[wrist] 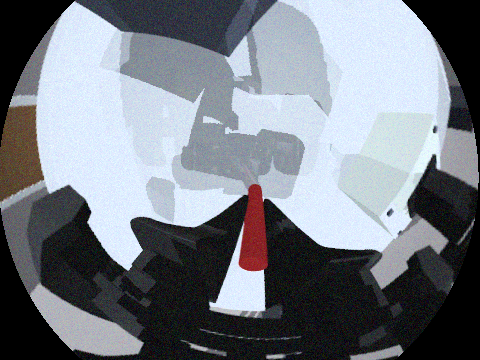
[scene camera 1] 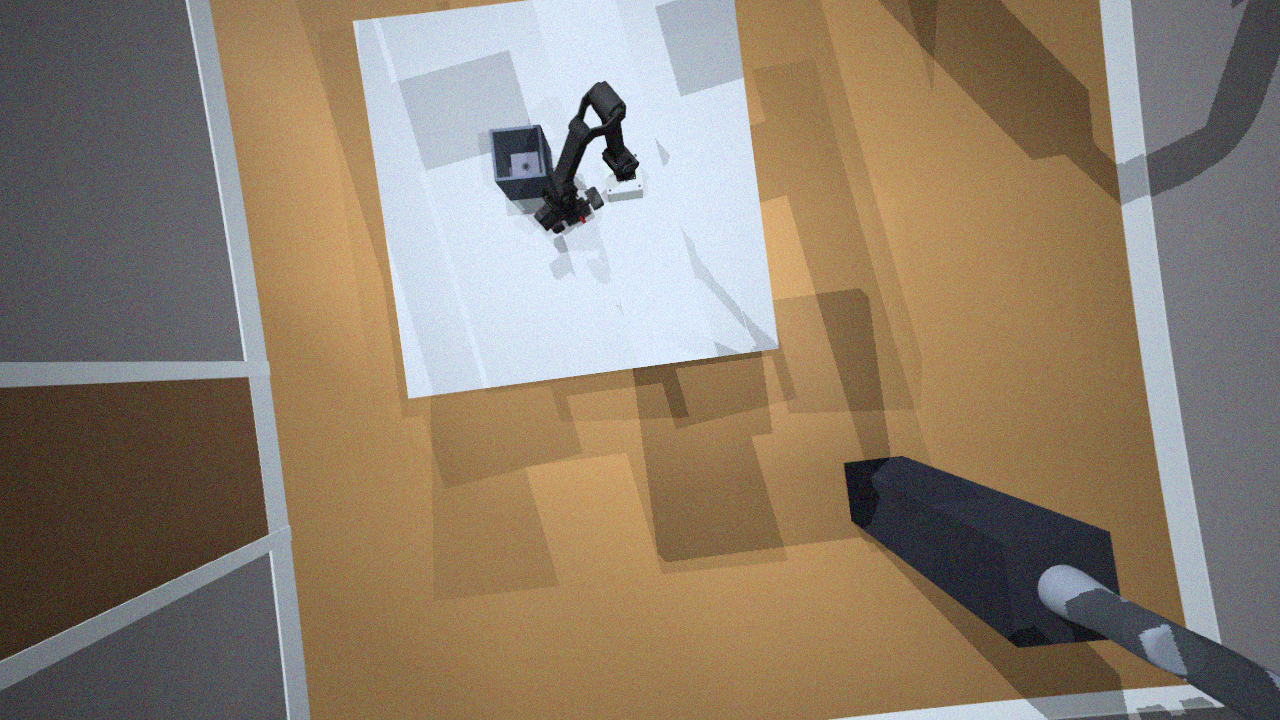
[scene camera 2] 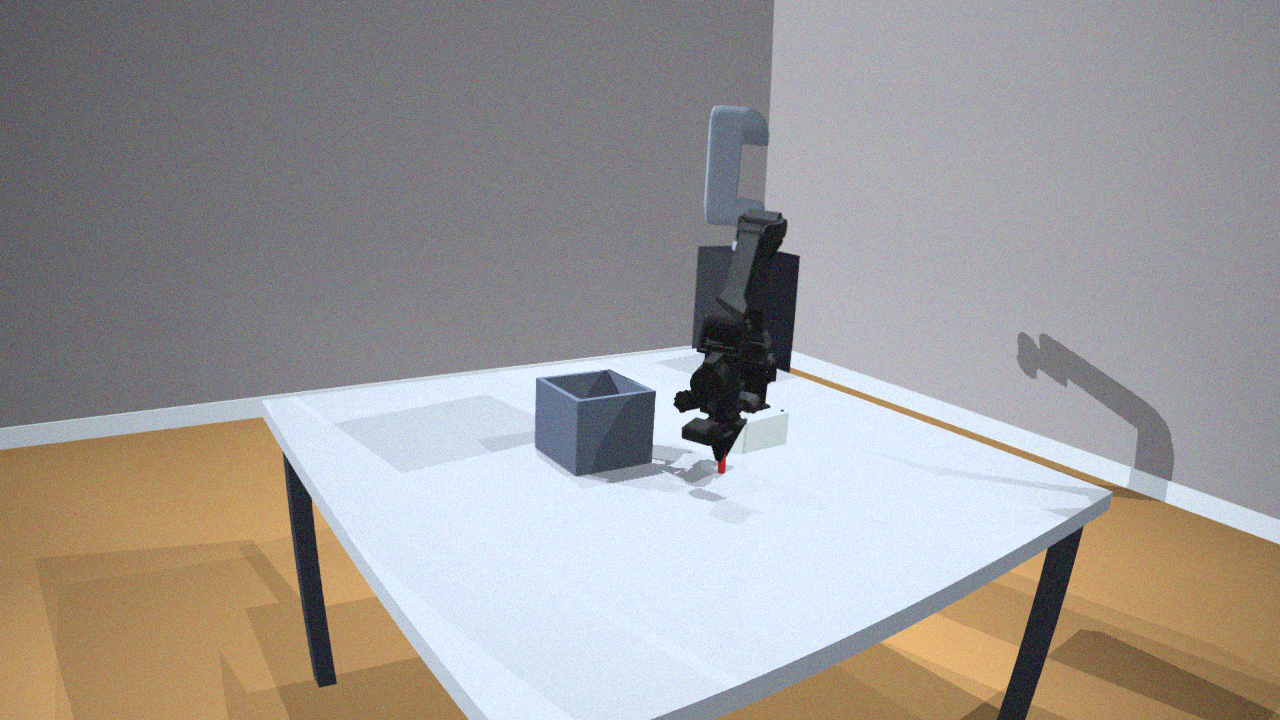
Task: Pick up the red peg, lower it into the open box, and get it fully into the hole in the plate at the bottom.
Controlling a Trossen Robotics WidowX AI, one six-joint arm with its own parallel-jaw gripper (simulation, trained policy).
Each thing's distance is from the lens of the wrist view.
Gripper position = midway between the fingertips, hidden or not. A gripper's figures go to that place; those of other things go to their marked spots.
my gripper [wrist: 255, 201]: 0.10 m
red peg [wrist: 253, 254]: 0.06 m
